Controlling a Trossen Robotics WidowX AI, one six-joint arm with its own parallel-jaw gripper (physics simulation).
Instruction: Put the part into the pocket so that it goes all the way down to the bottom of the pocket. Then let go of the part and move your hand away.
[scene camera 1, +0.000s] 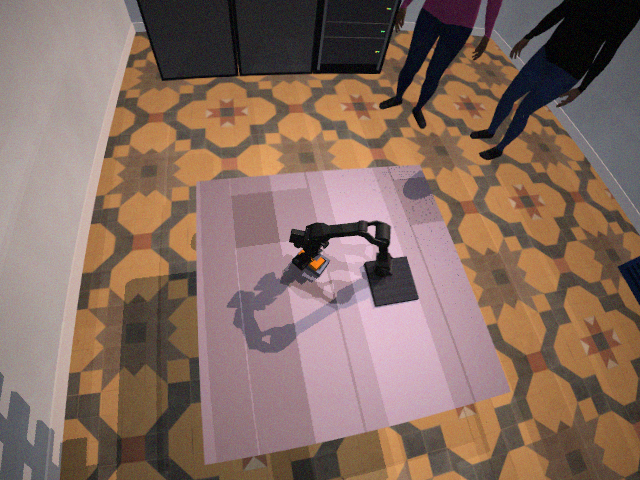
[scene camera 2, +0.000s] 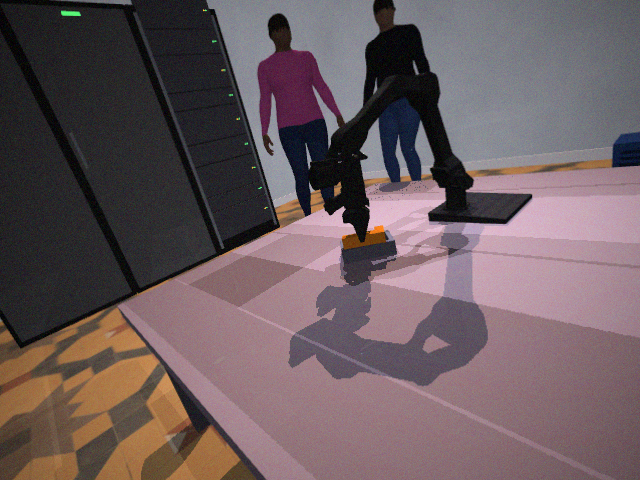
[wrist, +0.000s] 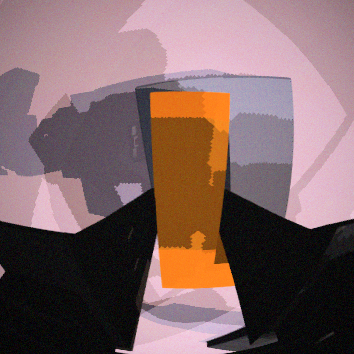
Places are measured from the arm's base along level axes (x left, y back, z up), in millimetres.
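Pixels of known places: gripper, fingertip midpoint: (scene camera 1: 308, 260) (scene camera 2: 362, 240) (wrist: 186, 195); arm's base at its link origin: (scene camera 1: 381, 270) (scene camera 2: 456, 206).
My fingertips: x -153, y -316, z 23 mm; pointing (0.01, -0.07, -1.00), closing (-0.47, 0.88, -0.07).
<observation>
Ahead of a thing's pixels: the offset from my fingertips to its middle. Level surfaces: height alone.
The orange part {dx -4, dy +15, dz +2 mm} (scene camera 1: 317, 264) (scene camera 2: 376, 238) (wrist: 187, 165) is a long block. It stands upright at the grey pocket block {dx -6, dy +24, dz -29 mm} (scene camera 2: 369, 253) (wrist: 262, 140), with its upper portion showing above the block's rim in the second scene view. My gripper (scene camera 1: 310, 257) (scene camera 2: 362, 239) (wrist: 186, 195) is shut on the part, one black finger on each long side. In the wrist view a dark strip, apparently the pocket's opening, shows left of the part, and a thin dark sliver shows at its right. The pocket's bottom and the part's lower end are hidden, so its depth cannot be told.
The pocket block lies on the pink table {dz -47 mm} (scene camera 1: 413, 361) (scene camera 2: 465, 413). The arm's black base plate (scene camera 1: 395, 289) (scene camera 2: 496, 206) stands to the right of the block. Dark cabinets (scene camera 1: 276, 36) (scene camera 2: 77, 139) and two people stand beyond the table. The arm's shadow falls across the table.
</observation>
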